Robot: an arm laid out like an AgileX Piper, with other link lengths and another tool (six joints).
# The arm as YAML. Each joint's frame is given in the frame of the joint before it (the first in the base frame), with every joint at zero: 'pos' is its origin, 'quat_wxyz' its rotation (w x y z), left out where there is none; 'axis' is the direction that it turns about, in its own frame. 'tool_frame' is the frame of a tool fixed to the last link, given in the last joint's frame.
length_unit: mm
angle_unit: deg
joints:
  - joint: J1
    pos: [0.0, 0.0, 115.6]
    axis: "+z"
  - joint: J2
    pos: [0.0, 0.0, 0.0]
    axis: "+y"
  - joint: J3
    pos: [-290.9, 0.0, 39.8]
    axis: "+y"
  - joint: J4
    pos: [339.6, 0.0, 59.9]
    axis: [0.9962, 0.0, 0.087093]
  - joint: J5
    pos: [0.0, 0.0, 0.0]
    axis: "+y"
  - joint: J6
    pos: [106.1, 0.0, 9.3]
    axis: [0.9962, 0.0, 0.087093]
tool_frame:
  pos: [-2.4, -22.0, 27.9]
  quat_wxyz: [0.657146, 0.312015, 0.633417, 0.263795]
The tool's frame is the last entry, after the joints.
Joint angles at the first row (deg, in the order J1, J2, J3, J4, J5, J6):
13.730 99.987 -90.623 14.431 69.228 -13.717
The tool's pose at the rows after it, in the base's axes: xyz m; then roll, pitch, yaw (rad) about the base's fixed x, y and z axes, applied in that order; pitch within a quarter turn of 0, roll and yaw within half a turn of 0:
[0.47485, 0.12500, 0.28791, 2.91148, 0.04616, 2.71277]
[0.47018, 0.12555, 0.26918, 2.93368, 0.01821, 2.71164]
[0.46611, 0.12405, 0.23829, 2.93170, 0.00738, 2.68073]
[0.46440, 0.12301, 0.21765, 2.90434, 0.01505, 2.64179]
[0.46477, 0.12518, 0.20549, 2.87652, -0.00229, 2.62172]
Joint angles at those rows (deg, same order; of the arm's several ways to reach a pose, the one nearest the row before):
13.815 99.940 -88.144 14.676 69.337 -13.501
14.047 99.940 -85.354 14.676 68.532 -13.358
14.093 99.939 -80.231 15.355 63.544 -12.926
14.093 99.940 -76.494 16.613 58.119 -12.478
14.093 100.584 -75.125 18.916 55.709 -12.820

